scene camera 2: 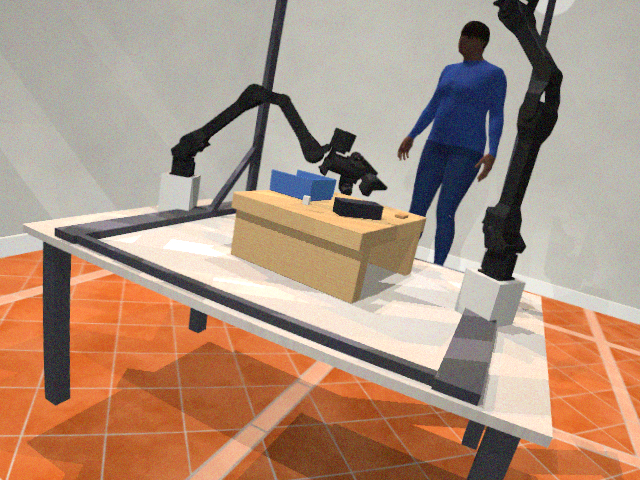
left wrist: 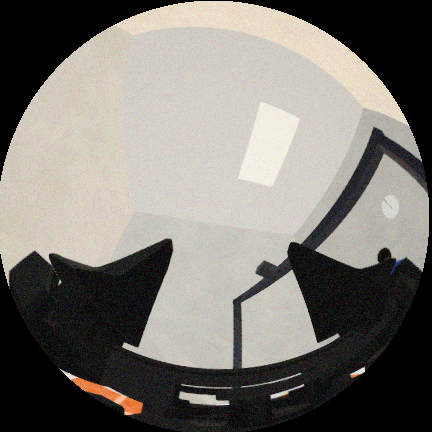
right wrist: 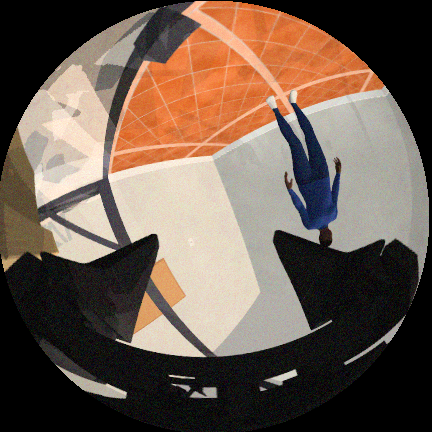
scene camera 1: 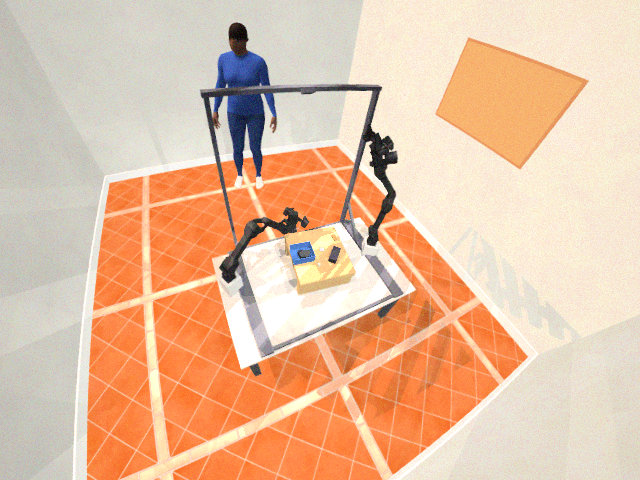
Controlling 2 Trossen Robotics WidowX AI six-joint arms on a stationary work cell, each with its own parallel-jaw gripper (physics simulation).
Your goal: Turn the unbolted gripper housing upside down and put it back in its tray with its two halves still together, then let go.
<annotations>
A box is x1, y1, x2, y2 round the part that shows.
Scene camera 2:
my right gripper: 381, 181 [338, 152, 387, 196]
black part: 346, 207 [332, 197, 383, 219], on a tan wooden block
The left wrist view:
my left gripper: 232, 247 [8, 238, 421, 431]
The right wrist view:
my right gripper: 217, 238 [4, 230, 417, 431]
</annotations>
